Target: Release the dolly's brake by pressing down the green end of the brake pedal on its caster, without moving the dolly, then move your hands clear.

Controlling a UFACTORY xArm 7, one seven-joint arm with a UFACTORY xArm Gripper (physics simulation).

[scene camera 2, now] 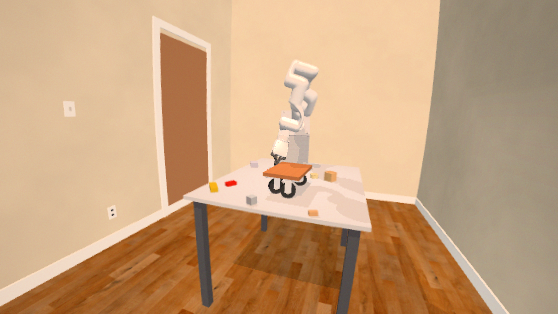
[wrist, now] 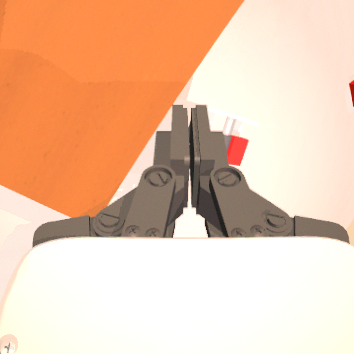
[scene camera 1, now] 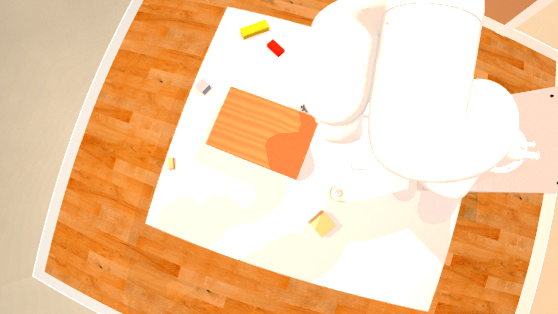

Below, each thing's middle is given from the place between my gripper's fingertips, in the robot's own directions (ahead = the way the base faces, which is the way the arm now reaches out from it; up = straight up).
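Labels:
What I see is the dolly (scene camera 1: 269,134), and it is 5 cm below my hand, 9 cm to the left of it and 10 cm ahead of it.

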